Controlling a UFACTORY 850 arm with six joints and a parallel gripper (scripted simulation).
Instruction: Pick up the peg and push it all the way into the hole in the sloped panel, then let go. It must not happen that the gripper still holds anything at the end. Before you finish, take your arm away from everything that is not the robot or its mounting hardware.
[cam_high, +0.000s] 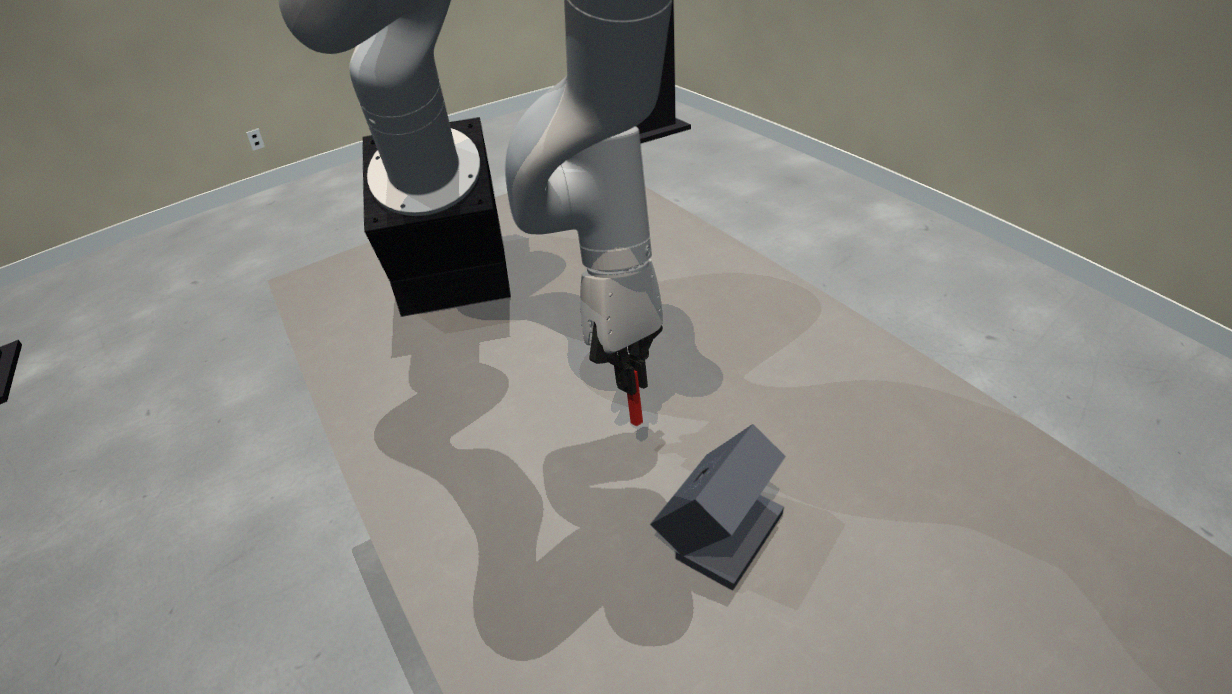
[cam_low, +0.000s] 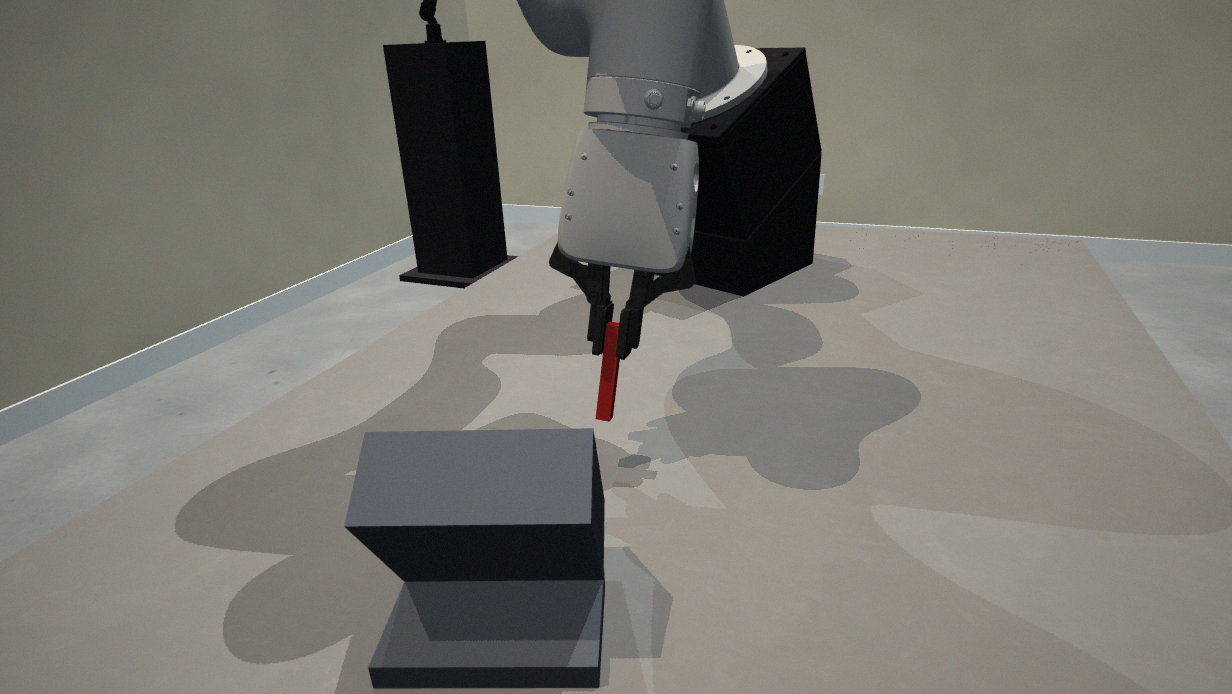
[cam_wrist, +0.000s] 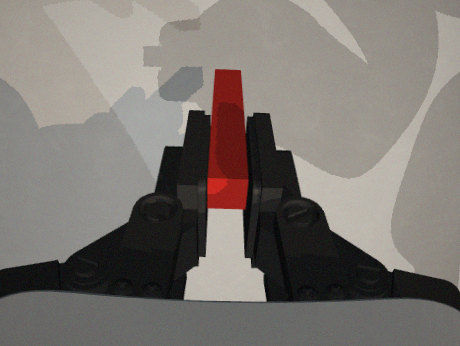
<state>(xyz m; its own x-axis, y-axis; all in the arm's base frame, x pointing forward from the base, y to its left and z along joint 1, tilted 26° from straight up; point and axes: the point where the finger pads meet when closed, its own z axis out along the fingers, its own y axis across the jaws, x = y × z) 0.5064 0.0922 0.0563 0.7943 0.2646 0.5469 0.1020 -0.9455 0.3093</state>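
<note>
The grey base plate lies 21 cm ahead of my hand and 11 cm below it. From my hand the other things lie so: red peg (1 cm ahead, 3 cm below).
</note>
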